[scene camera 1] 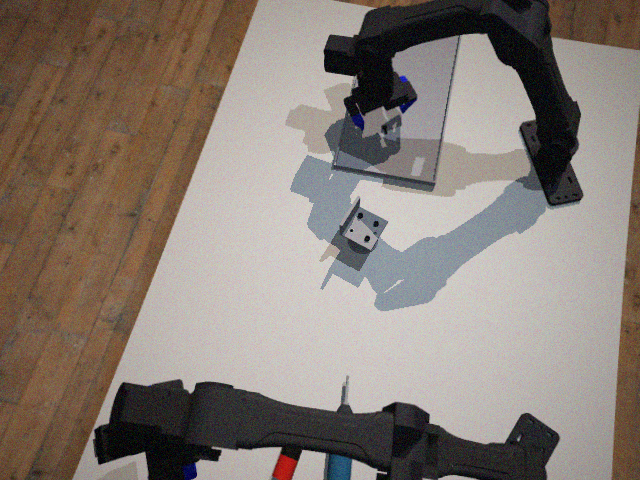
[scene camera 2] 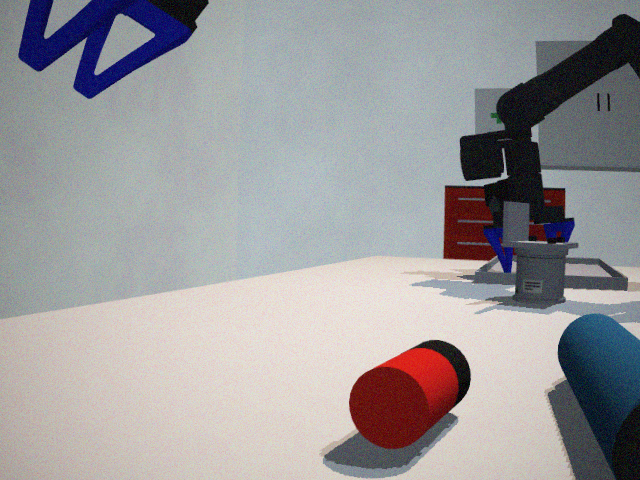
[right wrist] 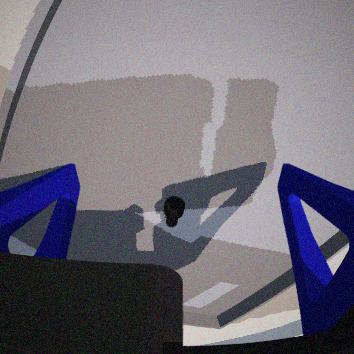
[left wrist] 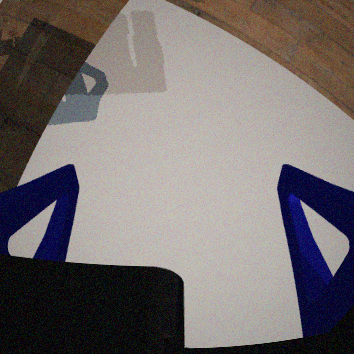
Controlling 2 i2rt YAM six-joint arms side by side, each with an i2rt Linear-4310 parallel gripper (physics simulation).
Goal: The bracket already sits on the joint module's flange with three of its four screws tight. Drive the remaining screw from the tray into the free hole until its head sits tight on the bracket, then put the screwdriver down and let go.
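Places are measured from the left arm's base along level axes (x ahead, y left, z up), in centimetres.
Pixels of known places: left gripper, fingertip midpoint: (scene camera 2: 58,81) (left wrist: 177,175); right gripper, fingertip midpoint: (scene camera 1: 381,120) (right wrist: 178,174); left arm's base, link origin: (scene camera 1: 513,472); right arm's base, link origin: (scene camera 1: 549,161).
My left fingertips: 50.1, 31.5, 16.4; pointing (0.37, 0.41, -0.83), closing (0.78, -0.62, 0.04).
Note:
For each thing: its top centre in the pictures, then the offset to it from my left fingertips, as dx, dy, dz. "spot": a spot on its surface instead.
- grey joint module, top centre: (scene camera 2: 541,244) -4.2, -51.9, -10.0
- loose black screw, top centre: (right wrist: 173,223) (scene camera 1: 385,128) +6.5, -75.9, -14.9
- blue-handled screwdriver, surface spot: (scene camera 2: 602,356) (scene camera 1: 331,471) spot: -24.9, -12.6, -12.7
- black cylindrical handle, surface spot: (scene camera 2: 413,392) spot: -19.5, -6.7, -13.8
The bracket (scene camera 1: 362,228) (scene camera 2: 515,222) sits on the grey joint module (scene camera 2: 540,273), with three dark screw heads and one small free hole at its left in scene camera 1. The loose black screw (scene camera 1: 384,129) (right wrist: 174,207) is in the tray (scene camera 1: 382,179) (scene camera 2: 594,282) (right wrist: 257,298). My right gripper (scene camera 1: 383,114) (right wrist: 178,174) is open above the tray, with the screw between and below its spread fingers, not held. My left gripper (scene camera 2: 62,80) (left wrist: 177,175) is open and empty, high over the table. The blue-handled screwdriver (scene camera 1: 338,467) (scene camera 2: 602,356) lies on the table, partly hidden under the left arm.
A red and black cylindrical handle (scene camera 1: 285,465) (scene camera 2: 413,392) lies beside the screwdriver, to its left in both scene views. The left arm (scene camera 1: 289,418) stretches over both. The bracket stands between the tray and the screwdriver. A red drawer cabinet (scene camera 2: 465,222) stands in the background.

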